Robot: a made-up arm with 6 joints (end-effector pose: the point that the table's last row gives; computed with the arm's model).
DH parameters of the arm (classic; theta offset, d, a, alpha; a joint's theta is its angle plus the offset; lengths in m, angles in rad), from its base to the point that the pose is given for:
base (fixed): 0.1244 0 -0.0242 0
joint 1: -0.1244 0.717 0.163 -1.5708
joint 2: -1.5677 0 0.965 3.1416
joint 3: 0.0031 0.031 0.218 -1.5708
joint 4: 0 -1.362 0.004 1.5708
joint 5: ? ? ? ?
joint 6: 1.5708 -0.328 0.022 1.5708
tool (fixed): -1.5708 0.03 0 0
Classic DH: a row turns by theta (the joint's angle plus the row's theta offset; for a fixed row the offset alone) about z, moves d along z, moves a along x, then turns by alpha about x.
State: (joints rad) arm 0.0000 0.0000 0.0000 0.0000 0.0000 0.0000
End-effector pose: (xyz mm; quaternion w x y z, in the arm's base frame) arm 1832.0 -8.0 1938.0 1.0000 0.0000 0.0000 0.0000
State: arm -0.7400 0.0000 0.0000 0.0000 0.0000 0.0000
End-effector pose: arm 1343.2 -1258.2 1938.0 0.9323 0.0000 0.0000 -0.3616
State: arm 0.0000 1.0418 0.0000 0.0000 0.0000 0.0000
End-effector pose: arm 2047.5 -8.0 -128.4 0.8674 0.0000 0.4977 0.0000
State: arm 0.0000 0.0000 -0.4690 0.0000 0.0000 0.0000
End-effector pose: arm 1765.2 -8.0 1146.5 0.9726 0.0000 0.2324 0.0000
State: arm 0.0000 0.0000 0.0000 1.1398 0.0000 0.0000
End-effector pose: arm 1832.0 11.4 1892.3 0.8420 -0.5396 0.0000 0.0000
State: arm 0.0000 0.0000 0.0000 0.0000 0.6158 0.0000
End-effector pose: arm 1752.1 -8.0 2121.2 0.9530 0.0000 -0.3031 0.0000
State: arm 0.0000 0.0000 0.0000 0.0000 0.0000 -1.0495
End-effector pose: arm 1832.0 -45.1 1942.0 0.8655 0.5010 0.0000 0.0000
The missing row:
joint 5: 0 -0.004 0.004 -1.5708
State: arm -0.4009 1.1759 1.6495 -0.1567 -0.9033 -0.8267
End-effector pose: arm 2259.7 -969.3 1806.5 0.8424 0.4804 0.1214 -0.2118
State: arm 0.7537 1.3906 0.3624 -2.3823 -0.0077 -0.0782
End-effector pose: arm 1603.7 1423.7 -453.4 0.4391 0.7038 0.4566 -0.3214
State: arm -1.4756 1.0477 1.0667 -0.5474 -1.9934 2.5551
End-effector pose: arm 301.8 -2179.7 1198.0 0.7777 -0.3357 0.3236 0.4217
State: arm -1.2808 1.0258 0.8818 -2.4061 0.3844 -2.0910
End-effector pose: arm 640.7 -2569.4 1071.2 0.5321 -0.4709 0.6408 -0.2906
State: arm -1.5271 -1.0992 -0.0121 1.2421 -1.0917 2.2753
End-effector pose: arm -340.8 84.3 2522.9 0.0786 0.2907 -0.9274 0.2221
